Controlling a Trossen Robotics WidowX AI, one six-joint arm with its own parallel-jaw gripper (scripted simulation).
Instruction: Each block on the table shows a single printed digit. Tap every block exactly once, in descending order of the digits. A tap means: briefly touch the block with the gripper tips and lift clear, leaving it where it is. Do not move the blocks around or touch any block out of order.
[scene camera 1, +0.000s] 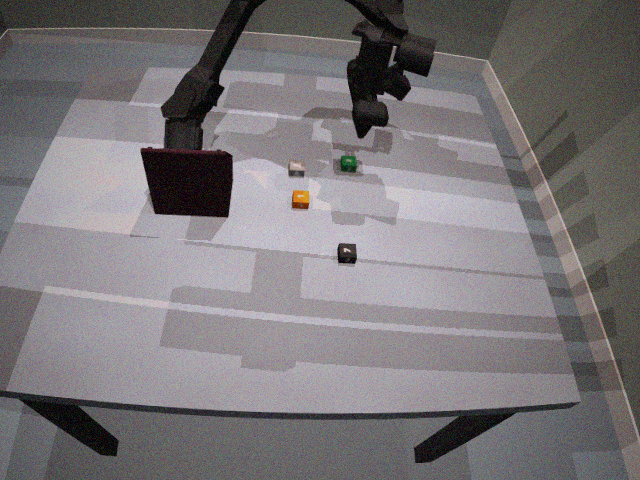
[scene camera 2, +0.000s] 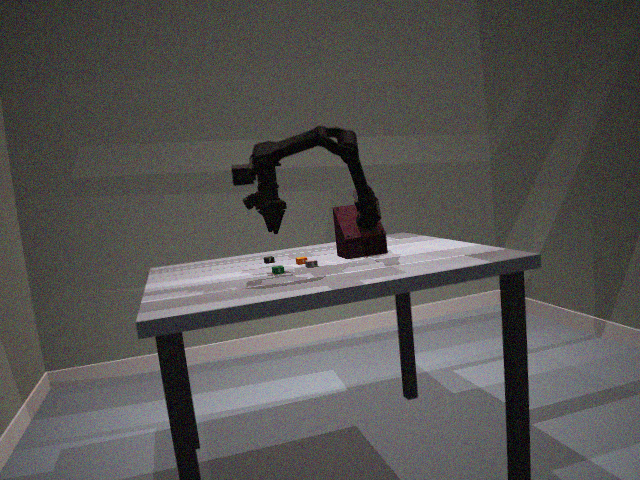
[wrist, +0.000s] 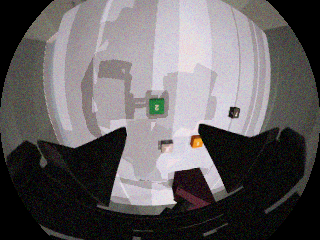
Observation:
My gripper (scene camera 1: 358, 124) is open and holds nothing.
My gripper is seen too in scene camera 2 (scene camera 2: 273, 233) and in the wrist view (wrist: 163, 129).

